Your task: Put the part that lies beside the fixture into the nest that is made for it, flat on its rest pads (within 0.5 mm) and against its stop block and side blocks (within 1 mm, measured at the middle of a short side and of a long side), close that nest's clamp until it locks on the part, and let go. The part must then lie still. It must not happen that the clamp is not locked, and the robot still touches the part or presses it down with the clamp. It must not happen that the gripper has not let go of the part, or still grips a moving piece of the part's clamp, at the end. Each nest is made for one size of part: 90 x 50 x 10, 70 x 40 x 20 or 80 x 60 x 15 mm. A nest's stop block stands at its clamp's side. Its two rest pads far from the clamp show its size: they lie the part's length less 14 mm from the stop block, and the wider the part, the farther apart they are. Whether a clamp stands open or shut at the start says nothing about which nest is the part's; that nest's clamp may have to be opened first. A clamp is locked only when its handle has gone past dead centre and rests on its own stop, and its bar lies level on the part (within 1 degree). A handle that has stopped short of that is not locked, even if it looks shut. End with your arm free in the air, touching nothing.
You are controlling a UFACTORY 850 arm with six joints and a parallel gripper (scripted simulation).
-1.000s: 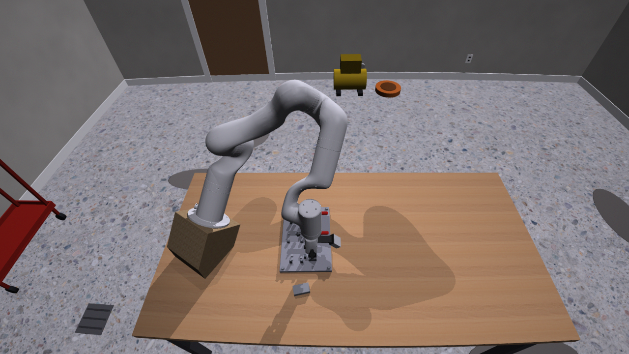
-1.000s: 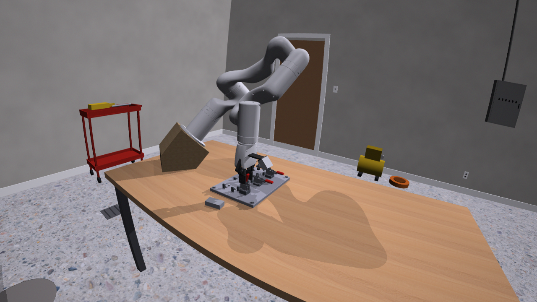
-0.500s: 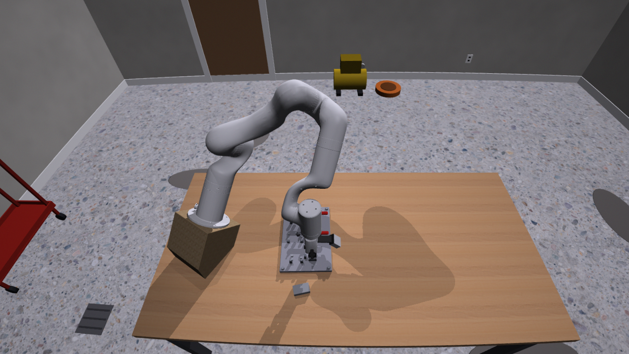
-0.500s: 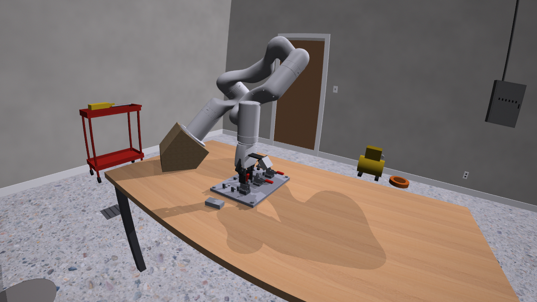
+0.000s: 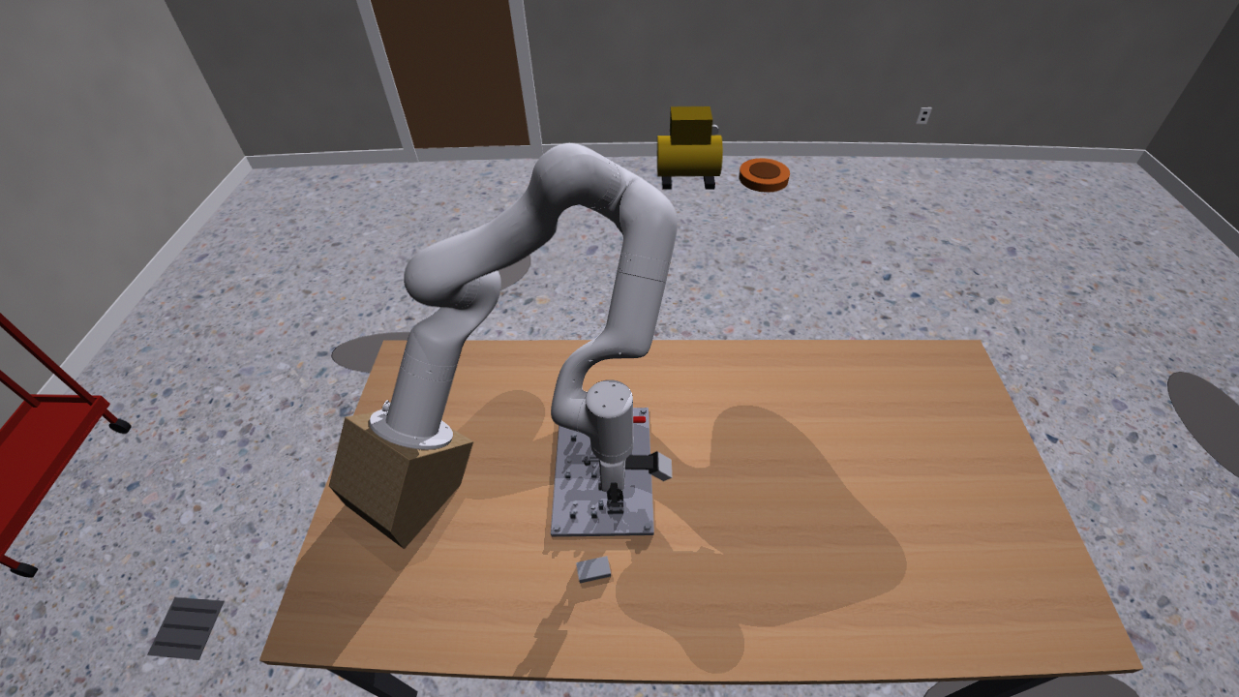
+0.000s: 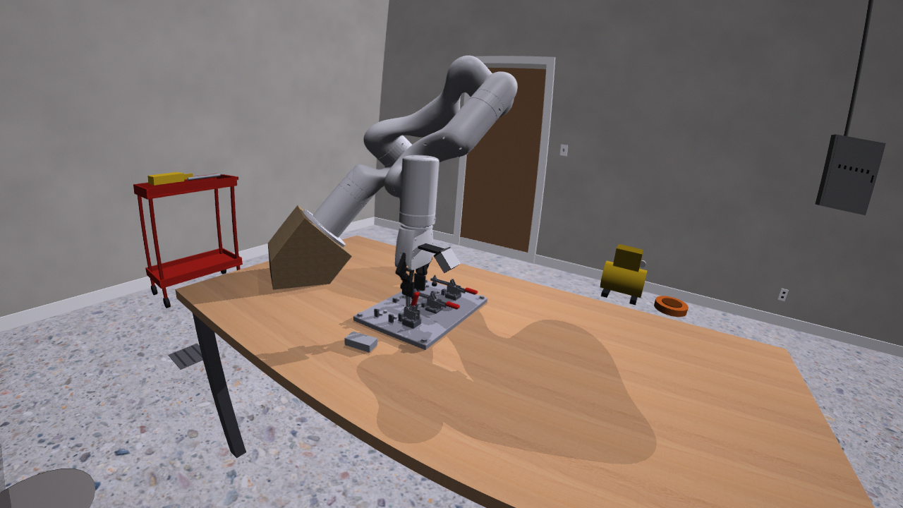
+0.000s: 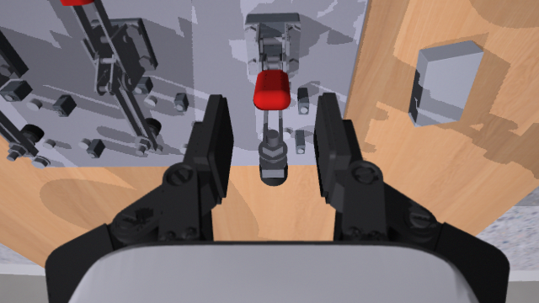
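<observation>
Right now my hand is 15 cm to the left of the grey block part and 12 cm above it. The rest, counted from my hand: grey fixture plate: 12 cm below, 9 cm to the left, 7 cm behind.
</observation>
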